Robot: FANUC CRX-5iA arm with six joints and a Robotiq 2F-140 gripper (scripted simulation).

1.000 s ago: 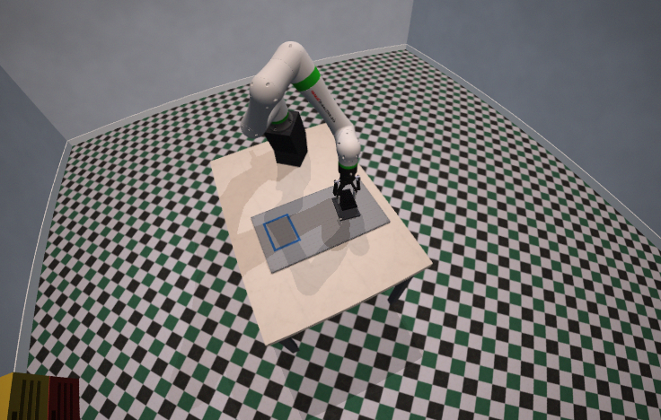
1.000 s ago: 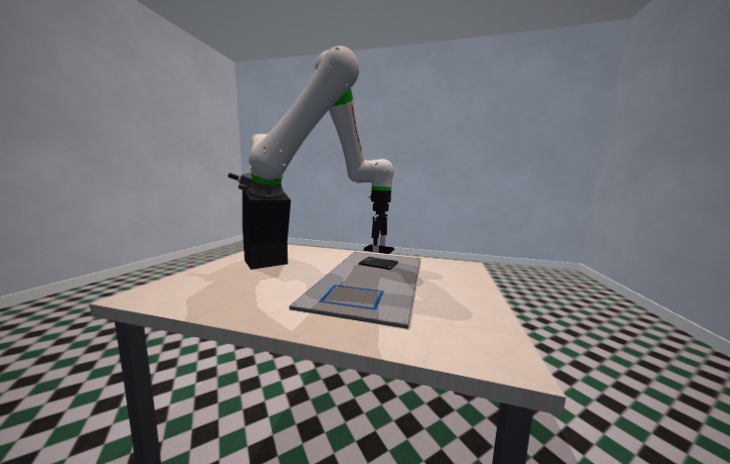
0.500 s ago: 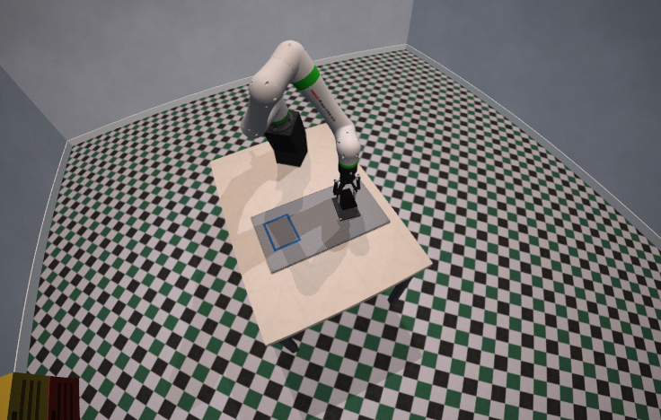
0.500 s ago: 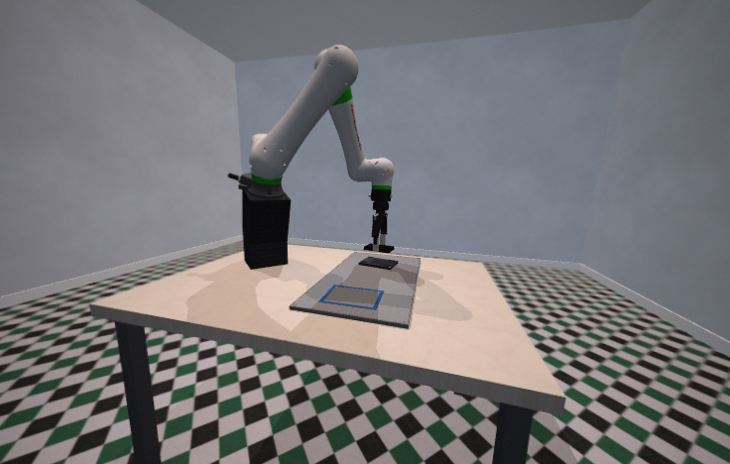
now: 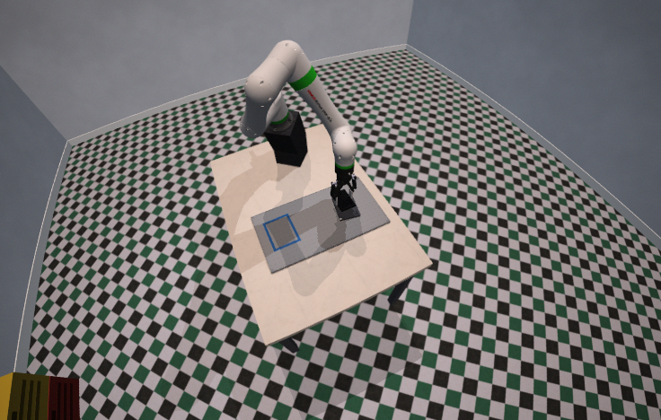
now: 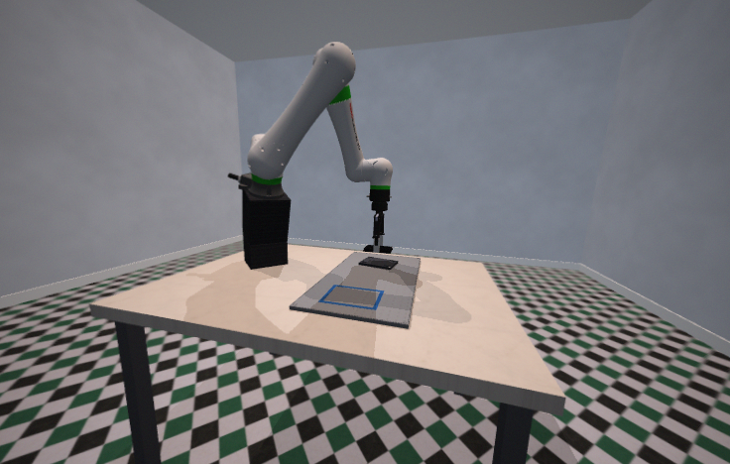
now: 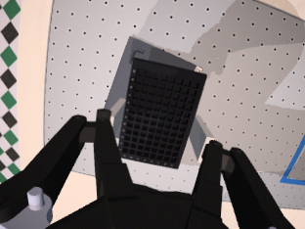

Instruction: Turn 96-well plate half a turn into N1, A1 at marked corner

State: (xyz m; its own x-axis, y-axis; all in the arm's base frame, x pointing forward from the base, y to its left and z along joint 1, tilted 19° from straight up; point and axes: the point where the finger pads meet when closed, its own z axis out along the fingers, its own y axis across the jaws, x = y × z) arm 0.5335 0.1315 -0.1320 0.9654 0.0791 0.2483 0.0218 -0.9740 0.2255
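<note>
The dark plate nest N1 is 2 cm to the left of my hand and 10 cm below it. Also, from my hand: black 96-well plate (2 cm below); white A1 mark (7 cm ahead, 5 cm to the right, 9 cm below).
</note>
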